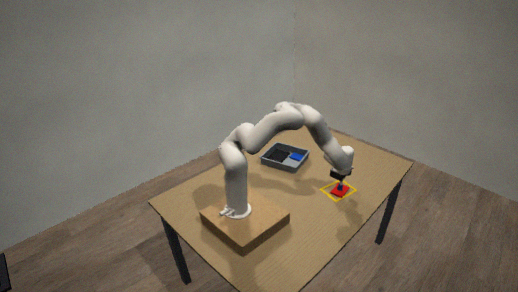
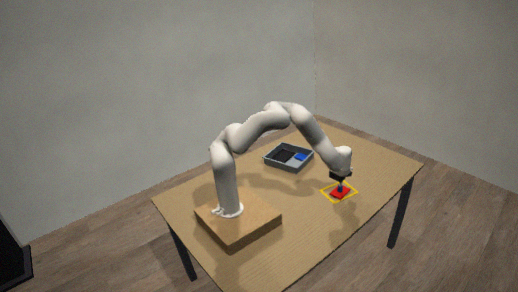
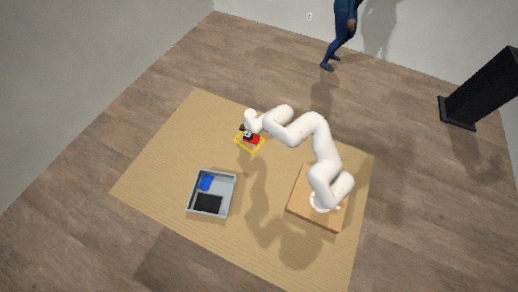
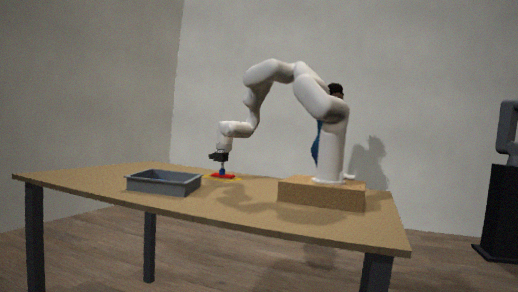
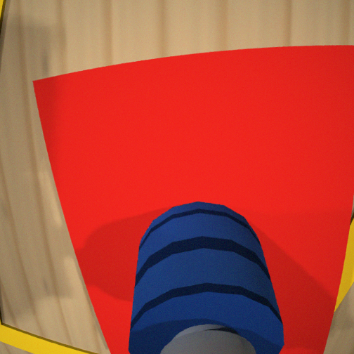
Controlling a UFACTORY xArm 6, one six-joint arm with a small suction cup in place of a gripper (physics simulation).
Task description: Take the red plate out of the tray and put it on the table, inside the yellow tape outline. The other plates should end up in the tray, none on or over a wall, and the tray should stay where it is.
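Pixels of known places: hand, its tool point: (image 1: 339,190) (image 2: 339,191) (image 4: 221,176); arm's base, origin of its link: (image 1: 237,210) (image 2: 230,209) (image 4: 328,182).
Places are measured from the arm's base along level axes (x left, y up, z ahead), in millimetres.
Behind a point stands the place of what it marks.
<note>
The red plate (image 1: 336,193) @(x -257, y -57, z 469 mm) (image 2: 338,194) @(x -265, y -57, z 483 mm) (image 3: 254,139) @(x -249, y -57, z 488 mm) (image 4: 230,176) @(x -232, y -58, z 465 mm) (image 5: 195,125) is level, at or very near the table surface, inside the yellow tape outline (image 1: 328,195) @(x -224, y -71, z 443 mm) (image 2: 328,196) @(x -227, y -68, z 448 mm) (image 3: 243,146) @(x -181, y -71, z 536 mm) (image 5: 40,340). A small gap below it cannot be ruled out. My blue suction cup (image 1: 341,187) (image 2: 340,188) (image 4: 222,171) (image 5: 205,270) is on its top face, shut on it. The grey tray (image 1: 277,165) @(x 148, y -47, z 467 mm) (image 2: 280,166) @(x 144, y -52, z 468 mm) (image 3: 231,197) @(x 157, y -23, z 457 mm) (image 4: 160,188) @(x 278, y -51, z 527 mm) holds a blue plate (image 1: 296,156) @(x 133, y -59, z 638 mm) (image 2: 300,157) @(x 128, y -58, z 627 mm) (image 3: 205,182) @(x 128, y -58, z 641 mm) and a larger black plate (image 1: 278,155) @(x 226, y -58, z 573 mm) (image 2: 283,155) @(x 225, y -58, z 576 mm) (image 3: 208,203) @(x 229, y -58, z 567 mm), both inside its walls.
The arm stands on a wooden block (image 1: 260,231) @(x -168, y -3, z -29 mm) (image 3: 314,220) @(x 112, y 2, z 10 mm) (image 4: 320,195) @(x 116, y -31, z 15 mm) on the table. A person (image 3: 342,30) stands beyond the table. A black pedestal (image 3: 482,90) (image 4: 500,210) stands on the floor away from the table.
</note>
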